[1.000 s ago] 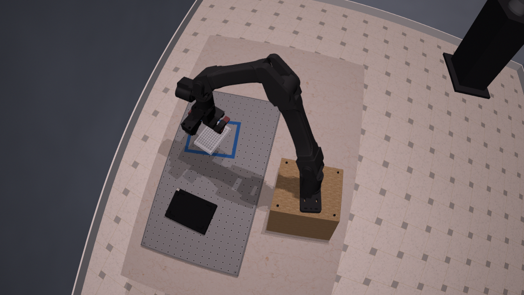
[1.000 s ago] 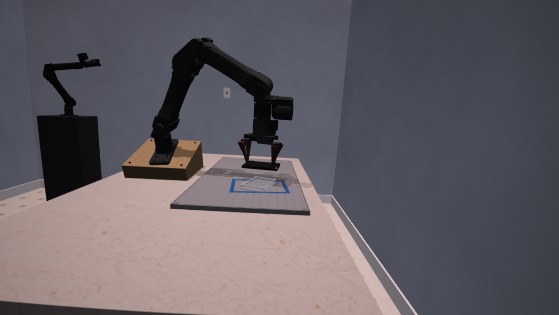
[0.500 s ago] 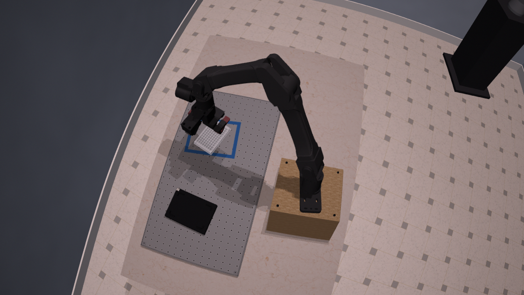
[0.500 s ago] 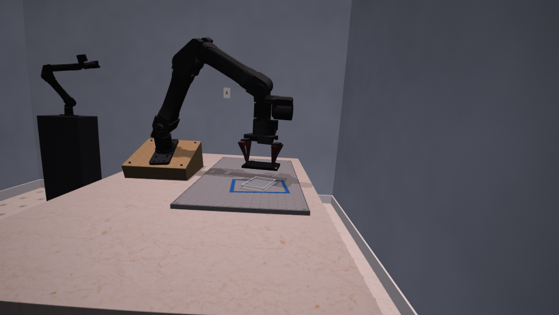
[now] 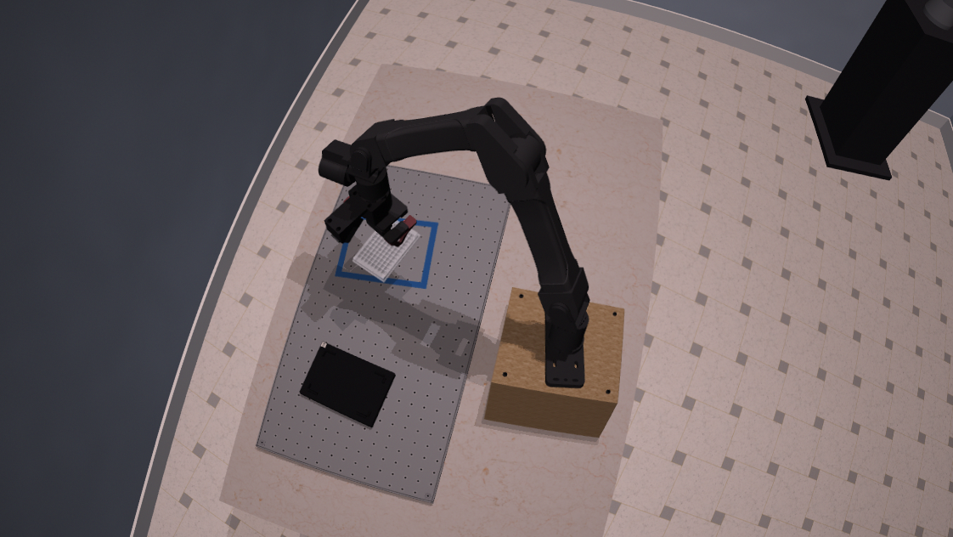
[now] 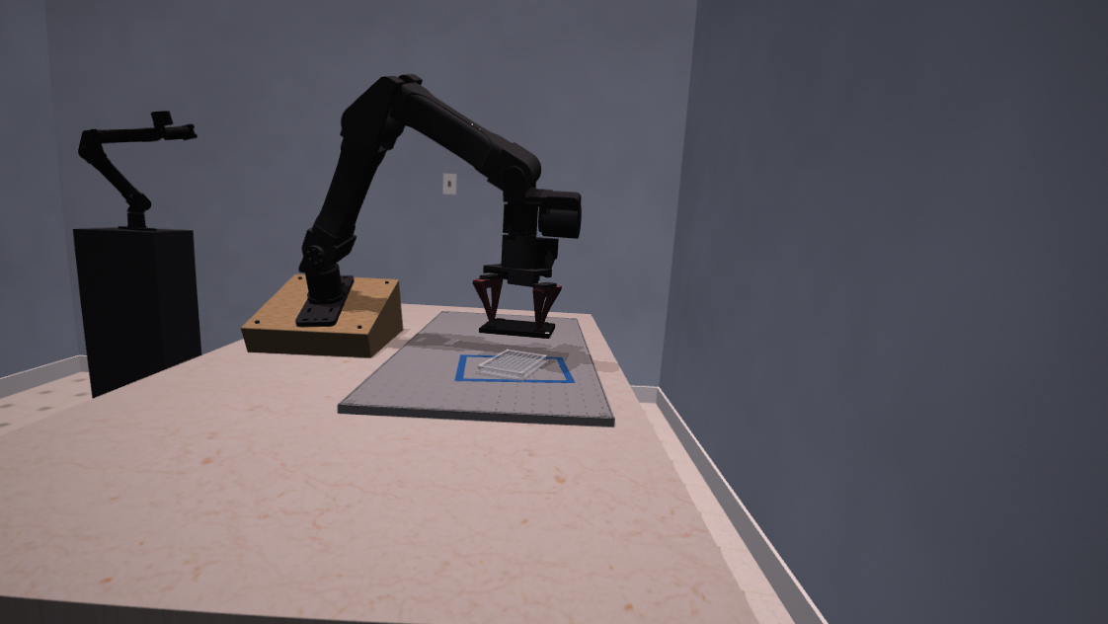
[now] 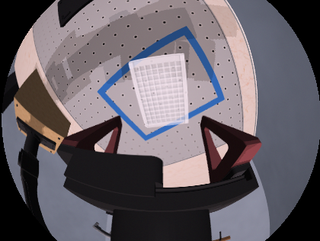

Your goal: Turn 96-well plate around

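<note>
My hand is 8 cm above the 96-well plate. From my hand the other things lie so: black plate nest N1 (30 cm to the left, 8 cm below, 4 cm ahead); then A1 label (23 cm to the left, 10 cm ahead, 8 cm below).
</note>
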